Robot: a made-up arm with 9 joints.
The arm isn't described. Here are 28 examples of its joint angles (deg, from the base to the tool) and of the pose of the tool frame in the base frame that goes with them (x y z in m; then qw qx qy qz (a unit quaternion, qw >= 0)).
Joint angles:
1: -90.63 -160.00 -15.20 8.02 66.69 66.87 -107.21 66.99 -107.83
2: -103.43 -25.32 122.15 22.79 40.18 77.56 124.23 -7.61 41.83
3: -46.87 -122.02 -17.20 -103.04 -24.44 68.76 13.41 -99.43 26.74
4: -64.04 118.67 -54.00 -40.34 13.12 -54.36 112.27 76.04 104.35
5: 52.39 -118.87 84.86 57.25 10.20 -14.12 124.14 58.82 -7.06
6: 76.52 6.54 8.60 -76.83 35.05 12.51 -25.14 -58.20 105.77
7: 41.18 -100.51 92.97 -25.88 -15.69 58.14 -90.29 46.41 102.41
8: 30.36 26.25 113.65 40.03 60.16 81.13 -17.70 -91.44 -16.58
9: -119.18 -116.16 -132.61 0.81 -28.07 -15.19 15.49 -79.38 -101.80
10: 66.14 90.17 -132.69 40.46 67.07 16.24 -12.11 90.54 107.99
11: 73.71 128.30 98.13 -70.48 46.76 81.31 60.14 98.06 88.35
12: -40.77 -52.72 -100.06 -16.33 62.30 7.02 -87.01 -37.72 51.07
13: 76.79 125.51 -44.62 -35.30 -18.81 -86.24 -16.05 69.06 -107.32
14: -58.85 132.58 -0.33 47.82 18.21 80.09 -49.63 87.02 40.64
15: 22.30 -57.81 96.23 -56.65 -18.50 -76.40 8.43 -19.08 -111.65
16: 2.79 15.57 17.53 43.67 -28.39 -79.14 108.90 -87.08 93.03
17: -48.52 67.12 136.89 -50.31 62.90 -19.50 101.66 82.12 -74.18
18: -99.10 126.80 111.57 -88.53 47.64 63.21 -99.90 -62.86 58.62
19: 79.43 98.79 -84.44 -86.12 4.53 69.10 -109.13 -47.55 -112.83
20: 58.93 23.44 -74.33 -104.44 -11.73 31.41 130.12 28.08 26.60
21: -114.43 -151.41 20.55 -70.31 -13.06 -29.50 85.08 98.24 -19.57
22: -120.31 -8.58 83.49 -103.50 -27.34 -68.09 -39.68 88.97 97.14
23: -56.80 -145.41 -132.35 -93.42 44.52 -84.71 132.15 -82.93 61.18
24: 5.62 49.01 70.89 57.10 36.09 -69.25 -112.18 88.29 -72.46
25: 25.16 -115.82 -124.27 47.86 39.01 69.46 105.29 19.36 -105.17
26: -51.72 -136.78 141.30 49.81 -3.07 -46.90 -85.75 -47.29 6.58
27: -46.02 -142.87 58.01 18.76 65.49 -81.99 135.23 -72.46 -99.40
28: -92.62 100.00 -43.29 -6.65 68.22 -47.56 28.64 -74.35 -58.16
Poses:
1: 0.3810 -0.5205 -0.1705 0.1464 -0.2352 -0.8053 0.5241
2: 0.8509 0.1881 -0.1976 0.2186 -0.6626 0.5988 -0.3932
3: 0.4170 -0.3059 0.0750 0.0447 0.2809 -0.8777 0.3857
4: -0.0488 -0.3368 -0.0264 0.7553 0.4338 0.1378 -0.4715
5: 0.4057 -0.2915 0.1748 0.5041 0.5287 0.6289 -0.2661
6: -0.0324 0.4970 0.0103 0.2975 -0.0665 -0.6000 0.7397
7: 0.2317 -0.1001 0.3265 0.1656 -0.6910 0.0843 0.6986
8: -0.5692 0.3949 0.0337 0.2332 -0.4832 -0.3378 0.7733
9: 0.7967 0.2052 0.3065 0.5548 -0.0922 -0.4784 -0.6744
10: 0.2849 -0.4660 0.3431 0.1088 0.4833 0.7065 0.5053
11: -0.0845 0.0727 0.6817 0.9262 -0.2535 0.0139 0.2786
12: 0.3385 0.7621 0.2409 0.6063 0.5043 0.1689 -0.5912
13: 0.2740 0.1772 0.0168 0.5687 -0.2383 0.5326 0.5798
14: 0.2367 -0.3503 -0.0036 0.1497 -0.2725 -0.8146 -0.4896
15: -0.1560 -0.1525 -0.0821 0.0162 0.5103 -0.2029 -0.8355
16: 0.5282 0.0128 -0.0208 0.7278 0.0641 0.5690 0.3774
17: 0.2620 0.6574 0.4430 0.4542 0.5244 0.5310 -0.4867
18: 0.3087 0.2582 0.5526 0.0415 0.1455 0.9828 0.1060
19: 0.4045 -0.0908 0.0240 0.6035 0.6834 0.2647 0.3141
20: 0.2512 0.4119 0.4940 0.7675 -0.4542 0.4135 -0.1835
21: -0.0449 -0.1422 0.0362 0.4099 0.8560 -0.1087 0.2956
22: 0.7840 -0.1474 0.2659 0.3310 -0.3936 -0.7551 0.4065
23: 0.1281 0.3945 -0.5728 0.3166 0.2799 -0.8329 -0.3575
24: -0.0541 0.6719 -0.1884 0.6281 -0.6973 -0.3366 0.0778
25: -0.4688 0.3417 -0.3348 0.5469 -0.4910 0.1979 -0.6486
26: -0.2034 0.1528 0.1823 0.5955 0.0966 0.7235 -0.3354
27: -0.1843 -0.3080 0.1320 0.8911 0.2052 0.2275 0.3348
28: -0.2820 -0.2044 0.3020 0.6616 0.5029 -0.5329 -0.1591
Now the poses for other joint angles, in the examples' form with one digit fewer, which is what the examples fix.
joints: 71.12 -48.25 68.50 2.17 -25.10 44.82 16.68 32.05 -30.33
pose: 0.109 -0.044 -0.030 0.374 -0.749 -0.297 0.460
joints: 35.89 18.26 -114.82 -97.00 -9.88 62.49 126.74 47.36 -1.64
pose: 0.063 0.240 0.695 0.497 0.060 -0.015 -0.865
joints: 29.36 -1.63 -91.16 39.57 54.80 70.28 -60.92 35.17 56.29
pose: -0.210 0.394 0.574 0.478 0.682 0.487 -0.262
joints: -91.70 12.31 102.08 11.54 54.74 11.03 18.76 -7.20 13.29
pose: 0.827 0.142 0.071 0.990 0.052 -0.033 -0.125
